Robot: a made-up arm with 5 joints.
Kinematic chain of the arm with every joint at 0, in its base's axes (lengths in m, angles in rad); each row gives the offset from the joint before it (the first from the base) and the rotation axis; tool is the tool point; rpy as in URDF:
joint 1: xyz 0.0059 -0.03 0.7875 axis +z
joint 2: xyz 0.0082 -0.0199 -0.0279 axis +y
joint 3: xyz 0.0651 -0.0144 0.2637 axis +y
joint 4: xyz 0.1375 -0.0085 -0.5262 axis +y
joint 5: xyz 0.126 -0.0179 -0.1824 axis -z
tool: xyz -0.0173 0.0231 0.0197 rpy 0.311 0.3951 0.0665
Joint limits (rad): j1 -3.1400..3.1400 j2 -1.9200..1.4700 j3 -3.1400..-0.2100 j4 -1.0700..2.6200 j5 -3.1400..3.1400
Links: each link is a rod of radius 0.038 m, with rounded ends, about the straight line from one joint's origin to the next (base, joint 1, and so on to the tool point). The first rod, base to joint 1, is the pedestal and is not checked.
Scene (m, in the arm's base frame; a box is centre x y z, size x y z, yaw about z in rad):
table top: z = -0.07
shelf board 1: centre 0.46 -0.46 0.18 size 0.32 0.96 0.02 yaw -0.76
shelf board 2: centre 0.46 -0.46 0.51 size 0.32 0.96 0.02 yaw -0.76
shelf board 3: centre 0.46 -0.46 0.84 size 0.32 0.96 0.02 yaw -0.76
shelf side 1: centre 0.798 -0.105 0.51 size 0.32 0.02 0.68 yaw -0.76
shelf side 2: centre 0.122 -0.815 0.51 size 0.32 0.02 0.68 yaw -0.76
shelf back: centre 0.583 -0.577 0.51 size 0.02 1 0.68 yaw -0.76
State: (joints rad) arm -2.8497 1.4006 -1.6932 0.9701 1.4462
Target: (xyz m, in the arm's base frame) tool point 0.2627 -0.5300 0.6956
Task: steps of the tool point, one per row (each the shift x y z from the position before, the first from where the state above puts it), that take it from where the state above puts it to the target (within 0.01 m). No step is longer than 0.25 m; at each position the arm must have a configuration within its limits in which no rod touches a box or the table.
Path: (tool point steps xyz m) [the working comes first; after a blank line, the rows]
Joints at the target: -1.0262 -0.1886 -0.2292 -0.8483 1.3818
Straight joint move there: touches shelf board 2, shelf side 2.

1: 0.0035 -0.1530 0.1360
2: 0.0729 -0.1311 0.1350
3: 0.1218 -0.0839 0.1230
4: 0.1421 -0.0259 0.1022
5: 0.1349 0.0275 0.0756
6: 0.1086 0.0645 0.0468
7: 0.0756 0.0802 0.0198
8: 0.0370 -0.0673 -0.0334
9: 0.0367 -0.0572 -0.0183
10: 0.0337 -0.0428 -0.0046
11: 0.0278 -0.0254 0.0067
12: 0.0193 -0.0061 0.0143
13: 0.0087 0.0140 0.0180
14: -0.0035 0.0330 0.0173

